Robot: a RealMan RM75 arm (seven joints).
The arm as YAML. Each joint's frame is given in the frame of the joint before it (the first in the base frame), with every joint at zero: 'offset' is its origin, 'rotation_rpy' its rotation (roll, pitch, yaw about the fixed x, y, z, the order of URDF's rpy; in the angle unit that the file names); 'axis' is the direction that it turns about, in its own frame. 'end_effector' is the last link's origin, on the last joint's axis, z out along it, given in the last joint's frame.
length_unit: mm
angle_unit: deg
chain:
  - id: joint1
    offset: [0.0, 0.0, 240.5]
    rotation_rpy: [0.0, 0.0, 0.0]
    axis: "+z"
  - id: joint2
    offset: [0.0, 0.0, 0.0]
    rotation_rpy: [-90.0, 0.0, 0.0]
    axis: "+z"
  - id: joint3
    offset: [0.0, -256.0, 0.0]
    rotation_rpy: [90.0, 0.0, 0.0]
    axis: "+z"
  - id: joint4
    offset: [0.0, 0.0, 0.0]
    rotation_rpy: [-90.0, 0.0, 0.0]
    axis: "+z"
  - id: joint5
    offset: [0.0, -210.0, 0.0]
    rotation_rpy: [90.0, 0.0, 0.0]
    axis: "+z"
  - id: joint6
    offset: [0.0, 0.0, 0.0]
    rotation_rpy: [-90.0, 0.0, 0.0]
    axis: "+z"
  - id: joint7
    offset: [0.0, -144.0, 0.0]
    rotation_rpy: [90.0, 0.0, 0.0]
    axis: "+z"
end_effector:
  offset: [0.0, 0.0, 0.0]
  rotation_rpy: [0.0, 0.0, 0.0]
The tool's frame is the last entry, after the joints.
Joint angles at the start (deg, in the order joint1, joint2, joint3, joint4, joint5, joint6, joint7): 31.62 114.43 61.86 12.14 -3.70 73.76 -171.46
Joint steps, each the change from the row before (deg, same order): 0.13 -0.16 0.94 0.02 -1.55 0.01 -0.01; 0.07 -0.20 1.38 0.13 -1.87 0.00 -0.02; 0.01 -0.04 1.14 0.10 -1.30 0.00 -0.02; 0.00 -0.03 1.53 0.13 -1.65 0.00 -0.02; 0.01 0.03 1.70 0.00 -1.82 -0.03 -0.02; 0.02 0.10 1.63 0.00 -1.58 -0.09 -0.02; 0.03 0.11 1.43 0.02 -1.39 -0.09 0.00; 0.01 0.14 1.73 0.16 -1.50 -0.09 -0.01; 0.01 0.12 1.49 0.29 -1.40 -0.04 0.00; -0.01 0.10 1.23 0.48 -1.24 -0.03 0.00
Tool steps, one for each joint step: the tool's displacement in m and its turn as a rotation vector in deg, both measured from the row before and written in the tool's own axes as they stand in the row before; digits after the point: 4 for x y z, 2 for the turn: -0.0002 -0.0008 0.0001 -0.59 0.06 -0.58; -0.0004 -0.0016 -0.0001 -0.43 0.02 -0.66; -0.0003 -0.0009 0.0001 -0.12 -0.04 -0.36; -0.0004 -0.0013 0.0001 -0.06 -0.05 -0.42; 0.0001 -0.0010 -0.0001 -0.05 0.08 -0.39; 0.0001 -0.0009 0.0003 0.11 0.08 -0.27; 0.0000 -0.0007 0.0005 0.09 0.05 -0.21; -0.0005 -0.0013 0.0008 0.28 -0.09 -0.23; -0.0010 -0.0010 0.0012 0.13 -0.23 -0.27; -0.0016 -0.0008 0.0016 0.02 -0.39 -0.32
